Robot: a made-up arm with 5 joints.
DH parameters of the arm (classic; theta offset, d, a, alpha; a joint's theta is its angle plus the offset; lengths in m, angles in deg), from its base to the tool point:
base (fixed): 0 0 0.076 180
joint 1: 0 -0.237 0.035 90
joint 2: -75.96 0 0.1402 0
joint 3: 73.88 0 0.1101 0
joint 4: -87.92 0 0 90
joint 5: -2.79 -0.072 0 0
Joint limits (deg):
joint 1: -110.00..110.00
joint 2: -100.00..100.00
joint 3: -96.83..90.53
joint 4: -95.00..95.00
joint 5: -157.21..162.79
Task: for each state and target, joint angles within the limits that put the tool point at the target. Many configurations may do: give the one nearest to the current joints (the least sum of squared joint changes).
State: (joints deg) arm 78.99 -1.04 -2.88 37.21 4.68
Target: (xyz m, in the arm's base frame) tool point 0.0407 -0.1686 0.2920
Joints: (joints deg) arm 101.83 -13.12 24.72 56.87 4.68
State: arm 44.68 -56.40 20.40 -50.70 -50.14
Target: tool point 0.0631 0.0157 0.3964
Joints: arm 50.59 -96.11 59.97 -56.22 -50.14
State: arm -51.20 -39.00 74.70 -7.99 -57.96
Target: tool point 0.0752 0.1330 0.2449
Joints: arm -90.34 -26.53 75.70 -6.99 -57.96
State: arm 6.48 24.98 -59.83 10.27 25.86
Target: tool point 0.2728 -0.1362 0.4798
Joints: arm 34.69 16.01 -61.33 11.17 25.86
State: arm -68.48 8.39 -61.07 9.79 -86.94
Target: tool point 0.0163 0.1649 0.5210
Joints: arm -109.90 1.67 -60.56 11.76 -86.94
